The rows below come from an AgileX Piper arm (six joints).
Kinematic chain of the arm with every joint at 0, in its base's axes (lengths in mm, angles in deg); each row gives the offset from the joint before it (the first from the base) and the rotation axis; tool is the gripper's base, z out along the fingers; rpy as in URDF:
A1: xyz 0 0 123 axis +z
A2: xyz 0 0 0 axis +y
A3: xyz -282.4 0 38.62 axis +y
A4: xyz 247.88 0 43.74 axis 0.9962 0 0.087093
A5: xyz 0 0 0 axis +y
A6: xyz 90.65 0 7.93 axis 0.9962 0 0.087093
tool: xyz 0 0 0 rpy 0 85.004 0
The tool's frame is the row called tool.
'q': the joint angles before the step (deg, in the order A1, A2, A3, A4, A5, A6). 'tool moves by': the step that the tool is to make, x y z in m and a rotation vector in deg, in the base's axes. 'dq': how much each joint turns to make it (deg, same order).
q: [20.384 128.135 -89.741 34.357 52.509 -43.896]
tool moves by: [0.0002 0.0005 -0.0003 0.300 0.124 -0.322]
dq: [0.003 0.081 -0.018 0.413 -0.094 0.060]
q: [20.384 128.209 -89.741 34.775 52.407 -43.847]
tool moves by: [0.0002 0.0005 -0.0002 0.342 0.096 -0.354]
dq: [-0.001 0.059 0.007 0.469 -0.134 0.034]
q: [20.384 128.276 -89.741 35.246 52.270 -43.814]
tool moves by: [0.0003 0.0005 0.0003 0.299 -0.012 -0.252]
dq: [0.006 0.014 -0.044 0.371 -0.105 0.002]
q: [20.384 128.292 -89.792 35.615 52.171 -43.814]
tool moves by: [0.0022 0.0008 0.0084 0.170 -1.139 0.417]
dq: [0.027 -0.612 -0.957 -0.482 0.475 0.117]
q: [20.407 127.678 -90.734 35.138 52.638 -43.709]
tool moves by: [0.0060 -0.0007 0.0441 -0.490 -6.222 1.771]
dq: [0.042 -3.959 -3.603 -3.731 1.744 1.004]
